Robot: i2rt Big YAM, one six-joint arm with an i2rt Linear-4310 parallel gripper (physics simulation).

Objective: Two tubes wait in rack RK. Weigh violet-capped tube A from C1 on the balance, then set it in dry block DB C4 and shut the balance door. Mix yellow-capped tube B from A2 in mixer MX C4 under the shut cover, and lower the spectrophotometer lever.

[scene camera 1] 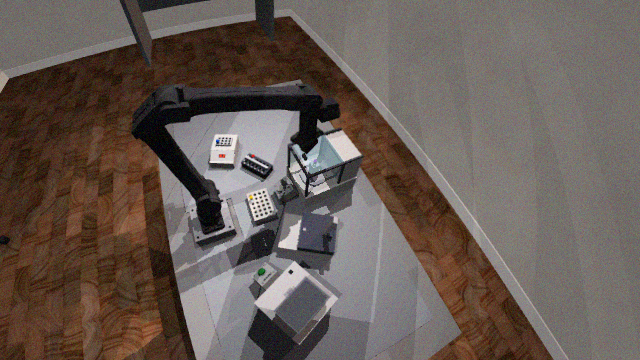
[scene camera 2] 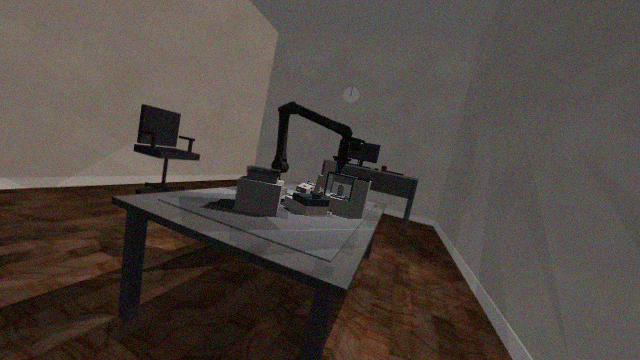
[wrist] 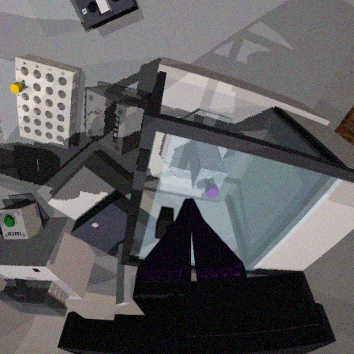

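Observation:
My gripper (scene camera 1: 306,156) (scene camera 2: 341,171) (wrist: 189,203) is shut and empty, pointing down at the top of the balance (scene camera 1: 346,146) (scene camera 2: 361,197) (wrist: 240,142). The balance's bluish glass door (wrist: 280,185) spans most of the top opening in the wrist view. A small black handle (wrist: 164,222) is just left of the fingertips; contact is unclear. Violet-capped tube A (scene camera 1: 315,161) (wrist: 212,191) is inside the balance, seen through the glass. Yellow-capped tube B (scene camera 1: 251,197) (wrist: 16,88) stands in a corner of white rack RK (scene camera 1: 265,221) (wrist: 30,137).
A white block with a red display (scene camera 1: 216,159) and a black holder (scene camera 1: 257,166) lie beyond the rack. A grey dial unit (scene camera 1: 285,191) stands between rack and balance. A dark-lidded box (scene camera 1: 315,230), a green-button box (scene camera 1: 261,272) and a large white unit (scene camera 1: 272,300) stand nearer.

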